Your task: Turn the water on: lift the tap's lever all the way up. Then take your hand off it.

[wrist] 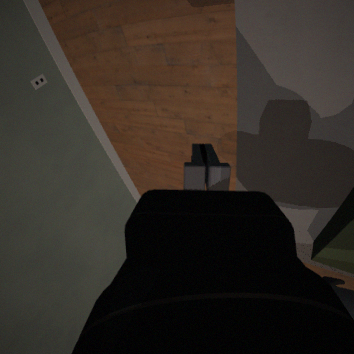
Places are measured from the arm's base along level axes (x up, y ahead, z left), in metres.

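Pixels of known places: gripper, between the fingertips: [201, 156].
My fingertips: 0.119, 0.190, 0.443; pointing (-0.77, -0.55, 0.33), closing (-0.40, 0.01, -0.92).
Observation:
Behind a point stands the place of what it marks, as x, y, z.
My gripper [201, 156] @(0.120, 0.190, 0.443) is in the middle of the wrist view, with its two fingers together and nothing between them. It points over the wooden floor, close to the edge of a grey surface on the right. The tap and its lever do not show in this view. The black body of the gripper hides the lower middle of the view.
A green-grey wall [60, 200] with a white skirting board [82, 100] and a socket [39, 81] is on the left. A wooden floor [150, 65] lies beside a grey surface [305, 45] @(-0.068, 0.235, 0.384) bearing dark shadows. Part of a dark green object [340, 247] @(-0.007, -0.073, 0.162) shows at the lower right.

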